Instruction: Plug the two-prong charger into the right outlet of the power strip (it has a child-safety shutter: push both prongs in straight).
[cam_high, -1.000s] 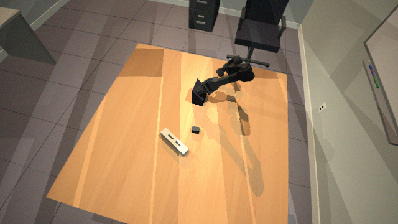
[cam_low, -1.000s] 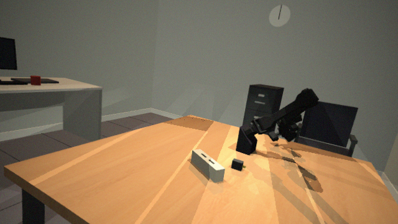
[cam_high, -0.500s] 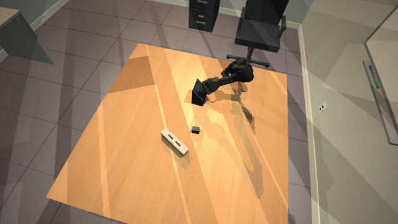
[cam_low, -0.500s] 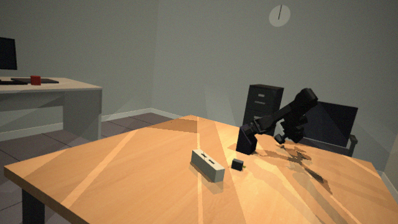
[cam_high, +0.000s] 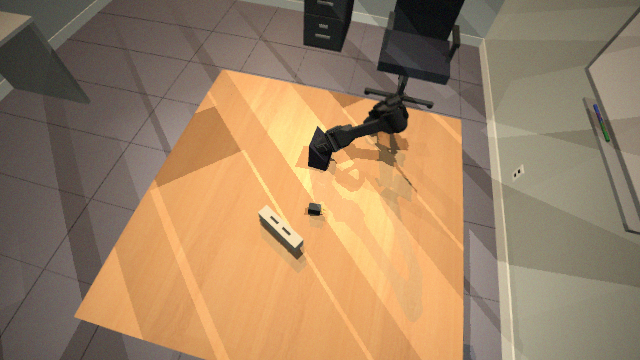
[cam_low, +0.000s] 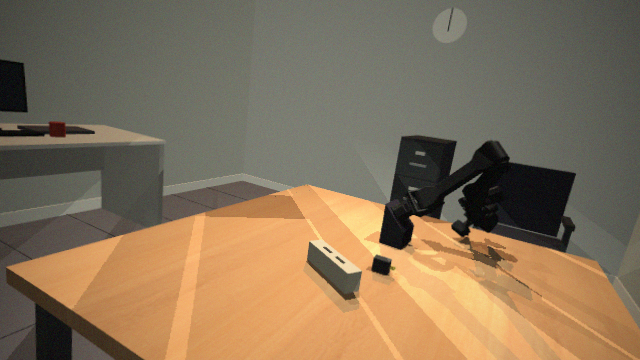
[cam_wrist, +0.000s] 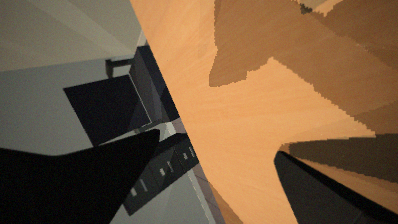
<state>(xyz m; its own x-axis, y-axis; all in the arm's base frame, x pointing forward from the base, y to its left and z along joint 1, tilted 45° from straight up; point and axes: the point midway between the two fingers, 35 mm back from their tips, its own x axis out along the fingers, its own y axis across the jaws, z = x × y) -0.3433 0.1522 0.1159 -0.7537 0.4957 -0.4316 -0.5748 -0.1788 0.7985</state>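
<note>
My gripper tip is now 610 mm short of the black two-prong charger, 100 mm to the left of it and 10 mm above it.
</note>
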